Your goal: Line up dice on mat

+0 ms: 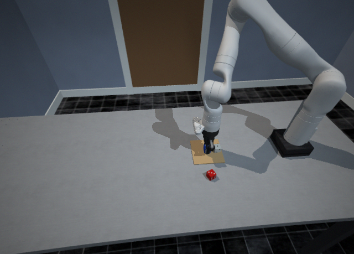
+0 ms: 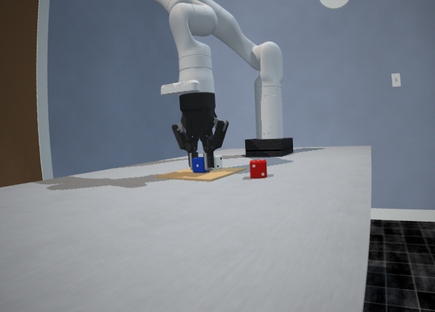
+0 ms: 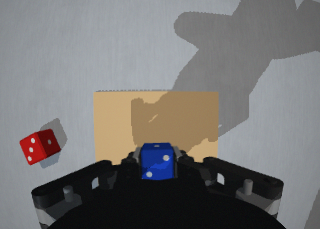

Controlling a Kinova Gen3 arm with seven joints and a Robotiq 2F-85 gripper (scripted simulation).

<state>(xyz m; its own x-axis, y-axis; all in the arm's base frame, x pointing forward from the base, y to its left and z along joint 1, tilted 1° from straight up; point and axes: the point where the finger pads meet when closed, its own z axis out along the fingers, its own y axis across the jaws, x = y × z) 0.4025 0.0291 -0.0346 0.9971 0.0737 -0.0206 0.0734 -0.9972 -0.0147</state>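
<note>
My hand is 1 cm above the blue die. Also, from my hand: white die 5 cm behind, 1 cm below; tan mat 2 cm below; red die 14 cm to the left, 1 cm below.
</note>
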